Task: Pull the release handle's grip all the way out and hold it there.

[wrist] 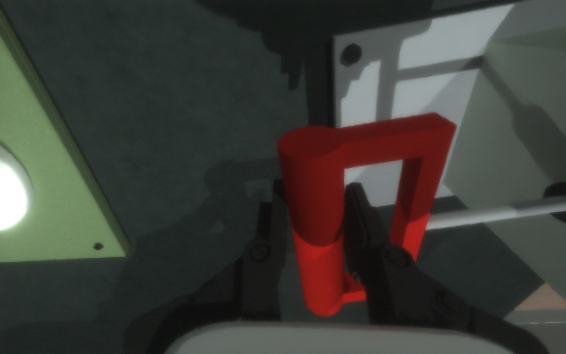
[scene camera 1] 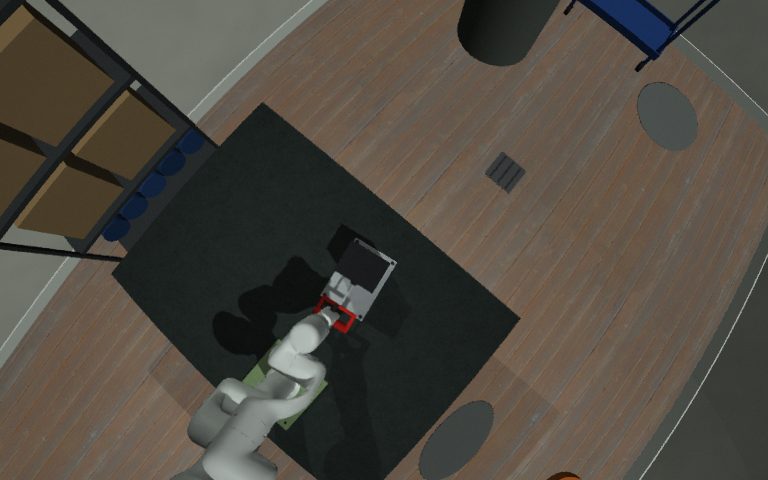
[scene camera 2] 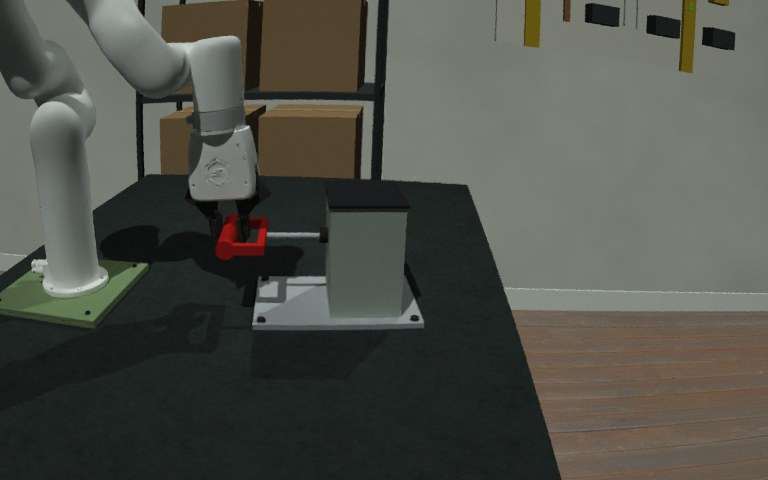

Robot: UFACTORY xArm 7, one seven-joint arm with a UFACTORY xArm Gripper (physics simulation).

Scene:
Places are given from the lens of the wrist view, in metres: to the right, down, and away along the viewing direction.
light base plate (wrist: 430,65): 0.11, -0.08, 0.18

